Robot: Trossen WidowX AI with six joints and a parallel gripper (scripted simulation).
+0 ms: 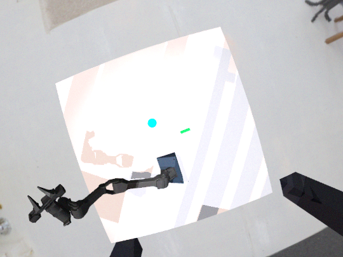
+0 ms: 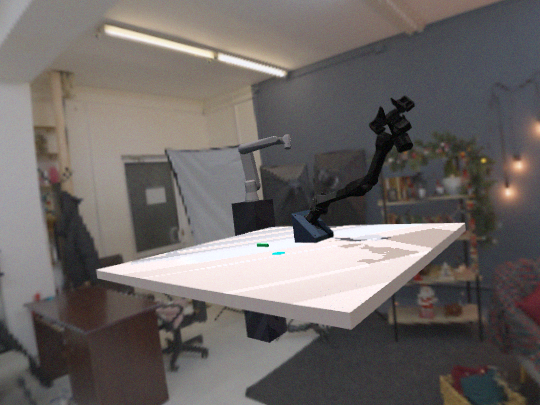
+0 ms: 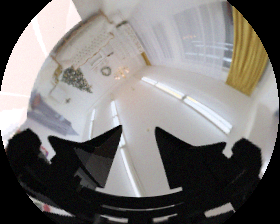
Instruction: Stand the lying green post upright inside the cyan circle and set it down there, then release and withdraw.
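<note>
Now: gripper tip 10 mm past the green post, 710 mm to the left of it and 560 mm above it. Round my gripper tip: cyan circle 120 mm ahead, 510 mm to the right, 570 mm below.
</note>
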